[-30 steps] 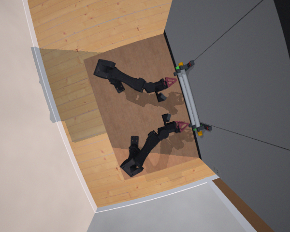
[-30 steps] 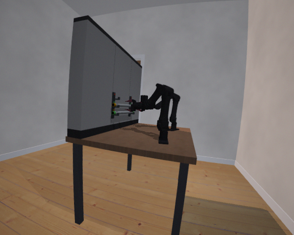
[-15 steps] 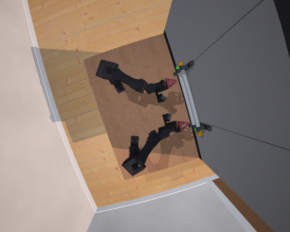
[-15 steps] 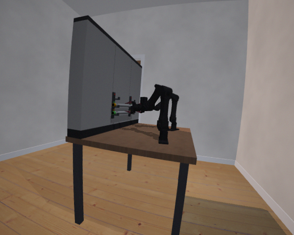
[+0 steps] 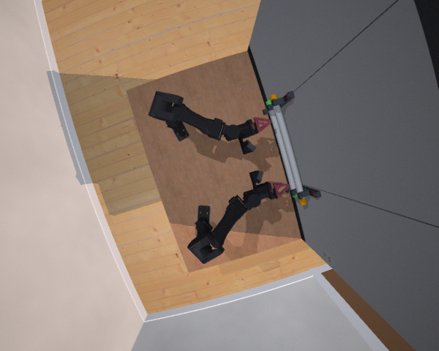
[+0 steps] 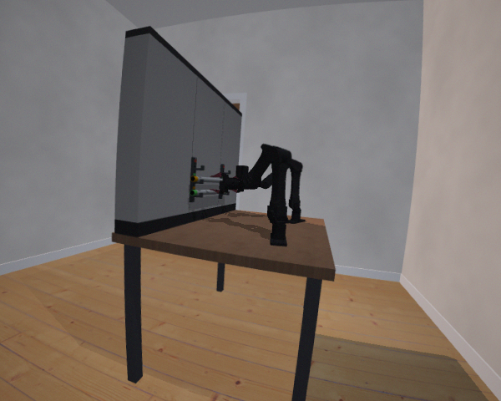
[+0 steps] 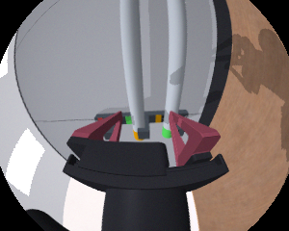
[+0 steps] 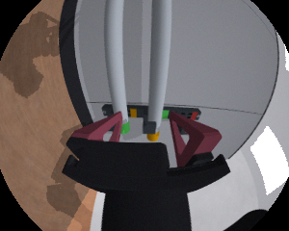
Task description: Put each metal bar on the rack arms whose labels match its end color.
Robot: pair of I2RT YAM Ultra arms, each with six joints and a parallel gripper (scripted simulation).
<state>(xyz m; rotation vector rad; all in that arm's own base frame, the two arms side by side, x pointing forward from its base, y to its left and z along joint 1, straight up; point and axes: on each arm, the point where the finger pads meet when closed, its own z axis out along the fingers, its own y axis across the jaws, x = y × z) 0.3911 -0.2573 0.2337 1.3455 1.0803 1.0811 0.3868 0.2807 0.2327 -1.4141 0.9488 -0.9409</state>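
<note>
My right gripper is now 5 cm short of the metal bar, 15 cm to the right of it and 2 cm below it. Round my right hand: green-ended bar 5 cm ahead, 16 cm to the left, 6 cm below; then grey wall panel 15 cm ahead, 18 cm to the left, 19 cm above.
Now: the metal bar 150 mm to the right of my left hand, 70 mm ahead of it and 20 mm above it. The rest, counted from my left hand: green-ended bar 140 mm to the right, 70 mm ahead, 60 mm below; grey wall panel 190 mm above, 160 mm ahead, 120 mm to the right.
</note>
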